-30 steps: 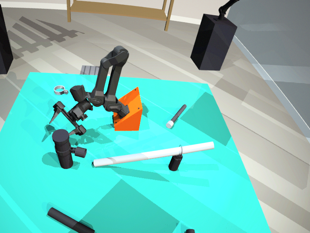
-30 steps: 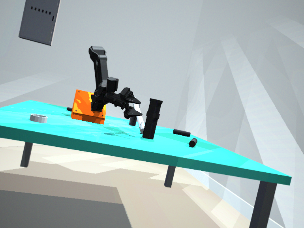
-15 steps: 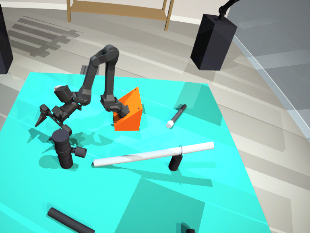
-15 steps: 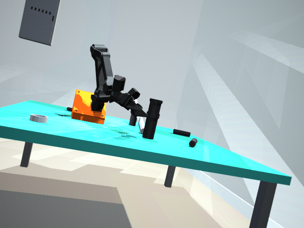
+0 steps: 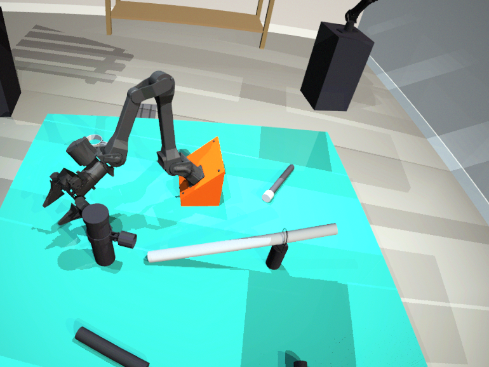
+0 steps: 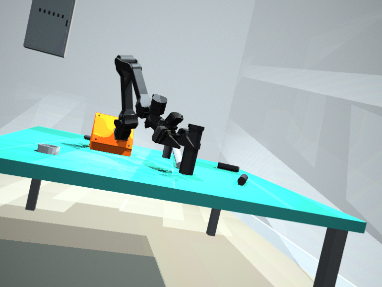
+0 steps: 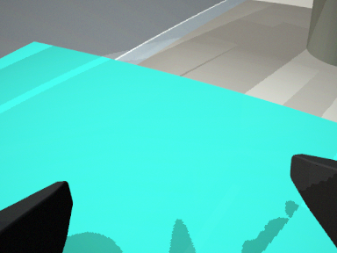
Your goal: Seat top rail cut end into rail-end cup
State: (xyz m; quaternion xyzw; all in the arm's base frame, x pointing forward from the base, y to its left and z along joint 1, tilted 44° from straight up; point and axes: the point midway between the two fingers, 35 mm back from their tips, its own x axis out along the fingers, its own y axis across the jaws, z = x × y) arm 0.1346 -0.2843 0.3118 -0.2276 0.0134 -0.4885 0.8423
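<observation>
Right now the dark rail-end cup is 11 cm ahead of my gripper tip, 20 cm to the left of it and 1 cm above it. The rest, counted from my gripper tip: short dark post 16 cm ahead, 64 cm to the left, 1 cm below; dark pipe 37 cm ahead, 15 cm to the left, 10 cm below.
</observation>
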